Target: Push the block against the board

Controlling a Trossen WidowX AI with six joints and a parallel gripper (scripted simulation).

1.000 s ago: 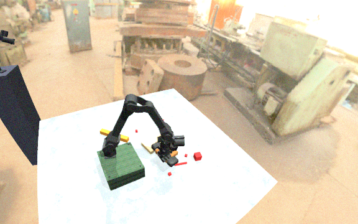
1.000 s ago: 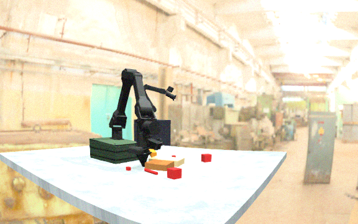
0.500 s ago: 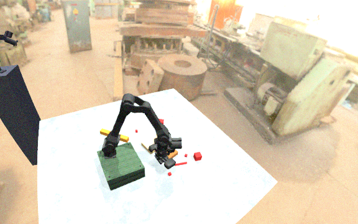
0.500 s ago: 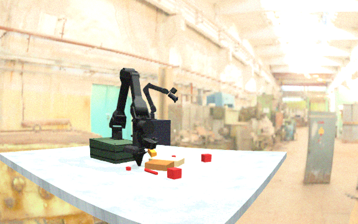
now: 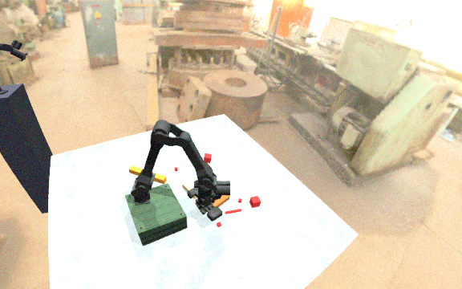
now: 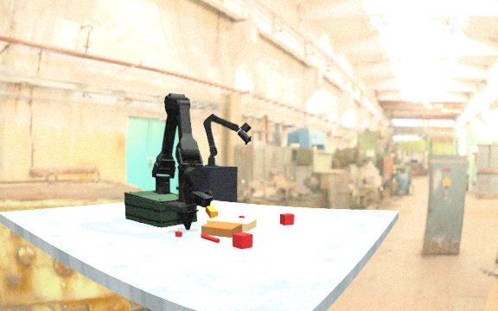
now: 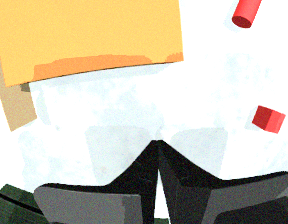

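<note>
The red stick is 140 mm ahead of my gripper tip and 30 mm to the right of it. The rest, counted from my gripper tip: yellow bar (310 mm to the left, 230 mm behind, 10 mm above); then board (180 mm to the left, 30 mm ahead, 10 mm above); then square block (80 mm to the left, 80 mm ahead, 10 mm above).
</note>
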